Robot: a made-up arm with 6 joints. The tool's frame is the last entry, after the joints.
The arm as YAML. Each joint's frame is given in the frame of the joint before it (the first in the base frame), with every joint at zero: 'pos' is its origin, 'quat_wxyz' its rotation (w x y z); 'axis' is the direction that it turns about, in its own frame. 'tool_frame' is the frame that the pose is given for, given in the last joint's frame.
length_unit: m
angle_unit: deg
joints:
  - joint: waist
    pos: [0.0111, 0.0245, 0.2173]
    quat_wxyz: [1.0, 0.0, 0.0, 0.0]
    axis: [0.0, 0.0, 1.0]
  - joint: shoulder
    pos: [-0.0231, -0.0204, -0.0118]
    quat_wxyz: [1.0, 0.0, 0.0, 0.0]
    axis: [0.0, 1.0, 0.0]
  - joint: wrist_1
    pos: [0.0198, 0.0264, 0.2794]
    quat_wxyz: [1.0, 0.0, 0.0, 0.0]
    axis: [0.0, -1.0, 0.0]
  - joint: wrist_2
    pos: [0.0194, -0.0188, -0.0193]
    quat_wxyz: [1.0, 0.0, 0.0, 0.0]
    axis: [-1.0, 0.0, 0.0]
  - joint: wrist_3
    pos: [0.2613, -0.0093, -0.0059]
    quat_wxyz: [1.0, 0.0, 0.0, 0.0]
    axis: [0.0, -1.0, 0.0]
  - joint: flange
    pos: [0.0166, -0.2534, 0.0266]
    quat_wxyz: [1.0, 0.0, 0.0, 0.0]
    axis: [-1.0, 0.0, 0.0]
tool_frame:
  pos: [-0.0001, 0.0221, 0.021]
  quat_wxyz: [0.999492, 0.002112, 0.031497, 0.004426]
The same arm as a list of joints. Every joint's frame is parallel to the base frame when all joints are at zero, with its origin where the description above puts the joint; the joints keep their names.
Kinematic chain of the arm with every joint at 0, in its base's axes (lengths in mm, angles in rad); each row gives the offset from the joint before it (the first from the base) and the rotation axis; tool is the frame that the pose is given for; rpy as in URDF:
waist: xyz 11.1 24.5 217.3 axis +z
shoulder: xyz -23.1 -20.4 -11.8 axis +y
wrist_1: xyz 19.8 26.4 279.4 axis -y
wrist_2: xyz 19.4 -18.8 -19.3 axis -x
wrist_3: xyz 261.3 -9.3 -5.9 axis -y
flange: xyz 16.6 -253.4 26.6 axis -x
tool: xyz -0.1 22.1 21.0 rpy 0.0045 0.0630 0.0090

